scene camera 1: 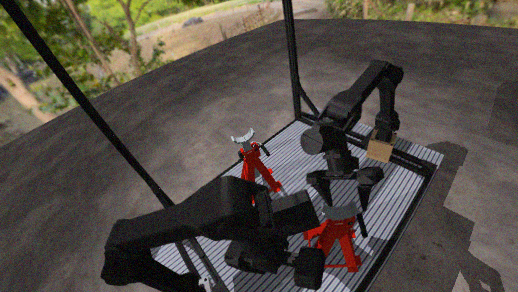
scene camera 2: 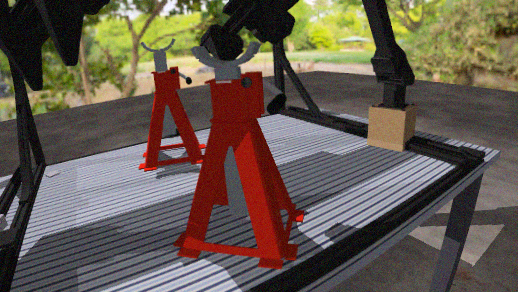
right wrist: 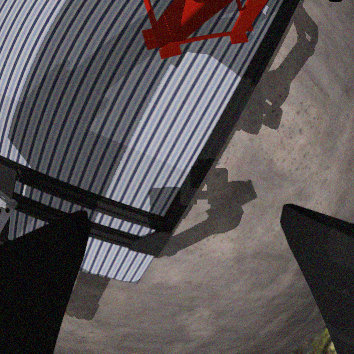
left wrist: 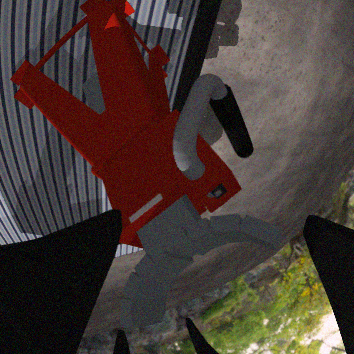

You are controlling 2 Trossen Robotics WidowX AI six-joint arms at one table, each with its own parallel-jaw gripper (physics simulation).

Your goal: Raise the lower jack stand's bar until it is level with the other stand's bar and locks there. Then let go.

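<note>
The near red jack stand stands upright with its grey saddle low over its collar. The far red jack stand is upright, and its grey bar sticks out farther. The near stand's crank handle is on its side. My left gripper is open and empty, just above and behind the near saddle. In the left wrist view the saddle shows between its fingers; contact is unclear. My right gripper is open and empty, away from both stands.
A tan box sits under a dark arm column at the table's right. Dark frame rails run along the striped table. Black uprights rise at its edges. The right arm partly covers the space between the stands in scene camera 1.
</note>
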